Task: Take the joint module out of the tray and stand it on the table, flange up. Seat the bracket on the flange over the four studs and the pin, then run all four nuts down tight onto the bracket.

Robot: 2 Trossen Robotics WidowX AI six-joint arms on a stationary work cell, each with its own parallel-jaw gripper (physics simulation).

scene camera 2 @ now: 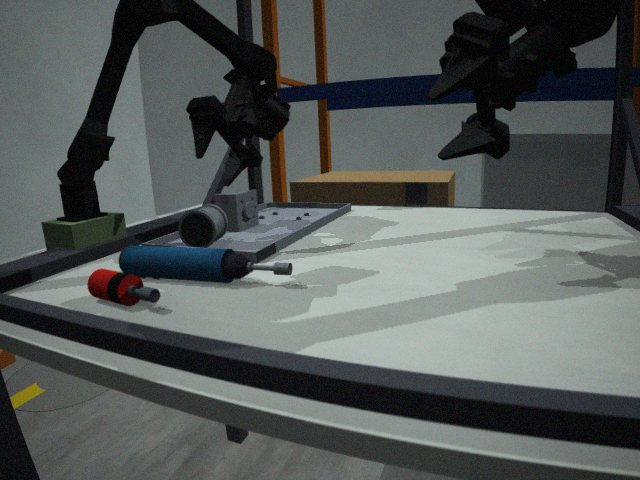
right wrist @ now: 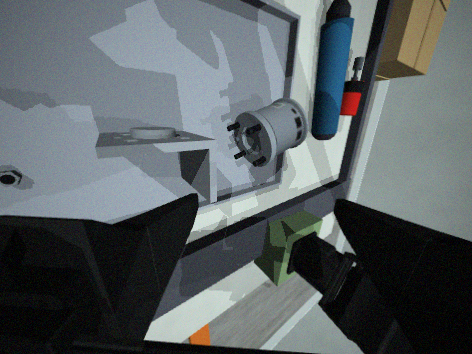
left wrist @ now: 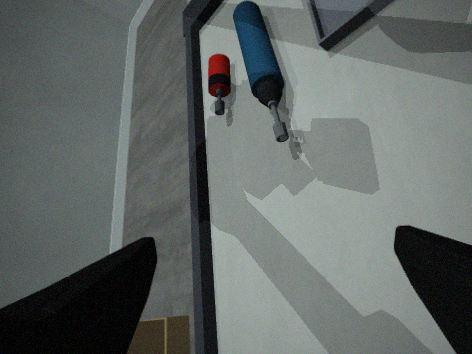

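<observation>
The grey joint module [scene camera 2: 202,226] [right wrist: 282,127] lies on its side in the tray [scene camera 2: 310,229] [left wrist: 350,30] [right wrist: 292,55]; its studded flange shows in the right wrist view. The grey bracket [scene camera 2: 237,210] [right wrist: 152,133] stands beside it in the tray. Several small nuts lie in the tray behind; one nut [right wrist: 10,177] shows in the right wrist view. My right gripper [scene camera 2: 213,169] [right wrist: 265,202] is open and empty above the module and bracket. My left gripper [scene camera 2: 435,127] [left wrist: 273,243] is open and empty, high above the table at the right of the scene view. The pin is not distinguishable.
A blue driver [scene camera 2: 175,262] [left wrist: 257,47] [right wrist: 332,75] and a shorter red driver [scene camera 2: 114,286] [left wrist: 219,75] [right wrist: 351,100] lie in front of the tray. A green block [scene camera 2: 82,232] [right wrist: 300,225] sits at the table's edge. A cardboard box [scene camera 2: 361,195] stands behind.
</observation>
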